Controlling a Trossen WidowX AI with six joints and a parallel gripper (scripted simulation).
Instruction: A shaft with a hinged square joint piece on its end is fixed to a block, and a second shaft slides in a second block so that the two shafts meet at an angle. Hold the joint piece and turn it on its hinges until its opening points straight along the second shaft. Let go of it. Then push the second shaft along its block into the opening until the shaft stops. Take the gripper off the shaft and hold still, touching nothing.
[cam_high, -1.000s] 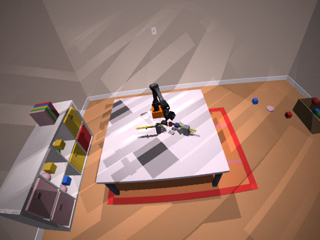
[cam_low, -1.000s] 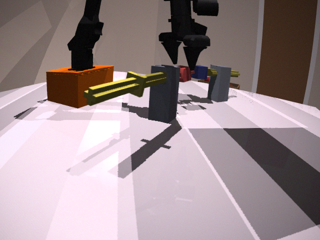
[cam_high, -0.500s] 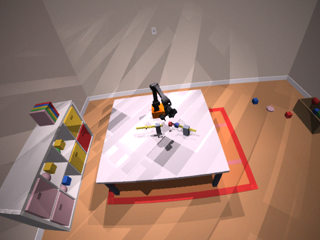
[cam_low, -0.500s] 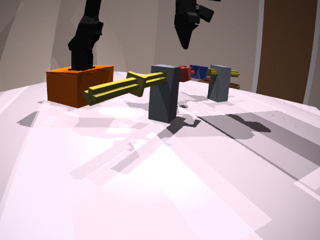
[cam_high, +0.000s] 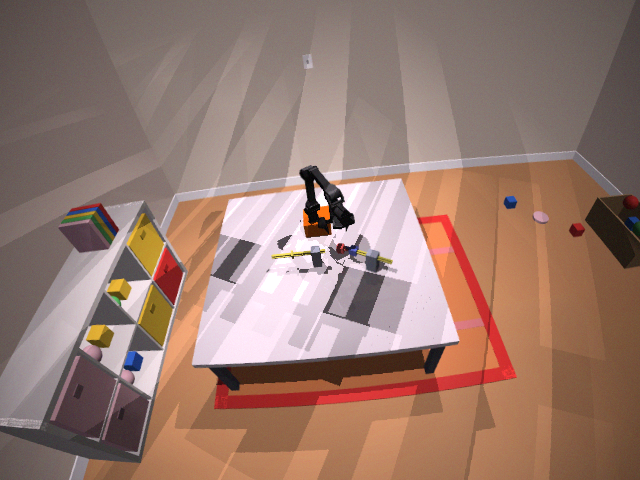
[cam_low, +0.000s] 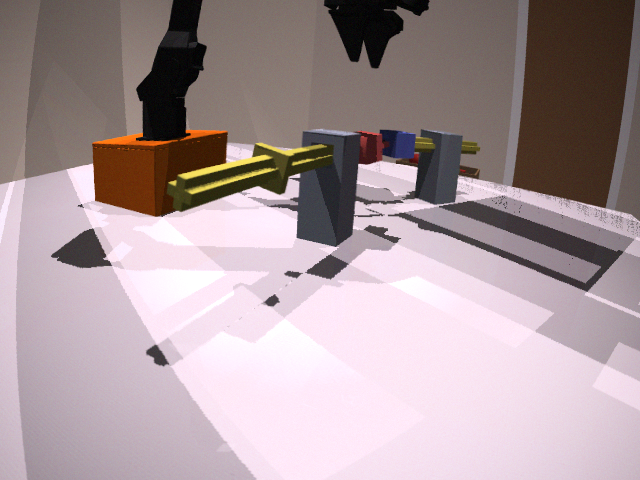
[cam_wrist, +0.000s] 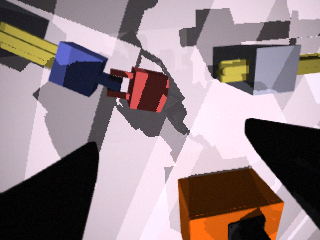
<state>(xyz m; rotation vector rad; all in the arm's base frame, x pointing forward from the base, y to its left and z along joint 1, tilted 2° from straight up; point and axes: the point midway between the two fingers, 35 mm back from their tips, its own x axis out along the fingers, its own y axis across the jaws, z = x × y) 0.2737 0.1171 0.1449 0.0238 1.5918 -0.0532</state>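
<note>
The red joint piece lies 12 cm below my gripper tip, 1 cm to the left of it and 1 cm ahead of it.
</note>
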